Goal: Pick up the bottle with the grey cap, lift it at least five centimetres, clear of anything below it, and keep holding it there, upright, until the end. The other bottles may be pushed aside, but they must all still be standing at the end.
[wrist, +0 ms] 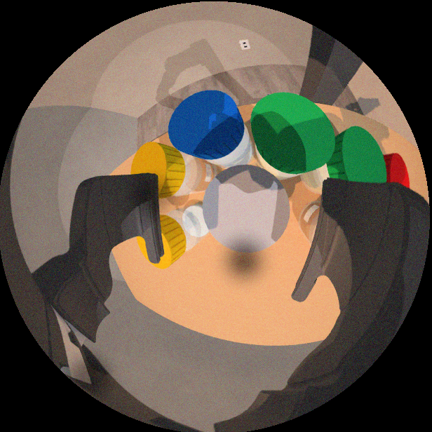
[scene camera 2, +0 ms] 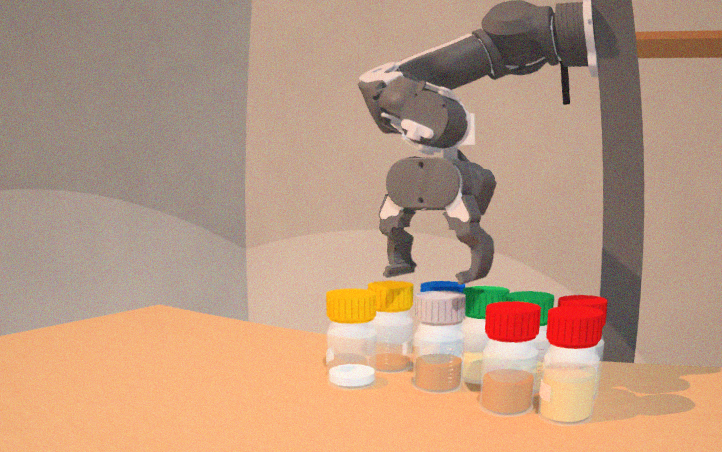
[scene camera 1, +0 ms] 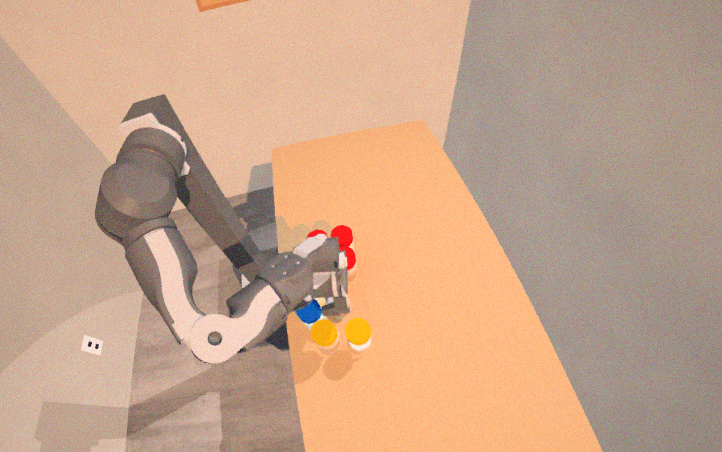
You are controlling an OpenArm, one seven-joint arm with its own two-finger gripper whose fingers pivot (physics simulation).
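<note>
The bottle with the grey cap point(scene camera 2: 440, 308) point(wrist: 246, 207) stands upright on the table, brown contents in its lower part. In scene camera 1 the gripper hides it. My gripper point(scene camera 1: 342, 282) point(scene camera 2: 435, 275) point(wrist: 225, 229) is open and empty, pointing down. In scene camera 2 its fingertips are a little above the caps, one to each side of the grey cap. In the wrist view the grey cap lies between the two fingers, apart from both.
Standing around it are two yellow-capped bottles point(scene camera 1: 358, 331) point(scene camera 2: 351, 305) point(wrist: 172, 242), a blue-capped one point(scene camera 1: 308, 311) point(scene camera 2: 442, 286) point(wrist: 207, 125), two green-capped ones point(scene camera 2: 486, 301) point(wrist: 292, 132) and several red-capped ones point(scene camera 1: 341, 235) point(scene camera 2: 512, 321) point(wrist: 397, 171). The table edge point(scene camera 1: 290, 341) runs close behind the blue-capped bottle.
</note>
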